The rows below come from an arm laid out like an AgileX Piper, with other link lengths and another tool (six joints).
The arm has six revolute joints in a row. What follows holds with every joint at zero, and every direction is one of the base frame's. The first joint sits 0.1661 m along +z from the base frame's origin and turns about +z. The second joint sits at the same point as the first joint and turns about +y. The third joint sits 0.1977 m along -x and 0.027 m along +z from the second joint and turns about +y. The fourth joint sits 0.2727 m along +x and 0.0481 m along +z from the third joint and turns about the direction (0.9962, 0, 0.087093). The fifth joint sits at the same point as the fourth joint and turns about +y. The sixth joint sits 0.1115 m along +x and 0.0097 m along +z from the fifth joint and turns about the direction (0.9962, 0, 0.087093). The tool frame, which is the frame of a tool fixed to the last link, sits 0.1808 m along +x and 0.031 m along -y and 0.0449 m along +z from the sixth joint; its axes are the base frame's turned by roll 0.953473, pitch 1.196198 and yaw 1.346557 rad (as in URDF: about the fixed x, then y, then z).
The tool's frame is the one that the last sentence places.
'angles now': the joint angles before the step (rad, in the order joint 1, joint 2, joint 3, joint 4, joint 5, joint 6). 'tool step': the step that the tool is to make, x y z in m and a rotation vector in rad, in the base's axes. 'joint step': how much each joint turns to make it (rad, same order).
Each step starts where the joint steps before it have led.
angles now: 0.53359 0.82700 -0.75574 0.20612 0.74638 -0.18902
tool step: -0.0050 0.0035 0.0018 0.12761 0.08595 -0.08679
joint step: 0.00017 -0.01131 -0.00003 0.05163 -0.00090 0.13626
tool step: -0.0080 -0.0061 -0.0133 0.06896 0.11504 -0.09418
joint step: 0.00011 0.00001 -0.00007 -0.00012 0.03713 0.15981
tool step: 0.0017 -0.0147 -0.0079 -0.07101 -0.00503 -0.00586
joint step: -0.00016 -0.00003 0.00004 -0.07438 0.03015 0.01511
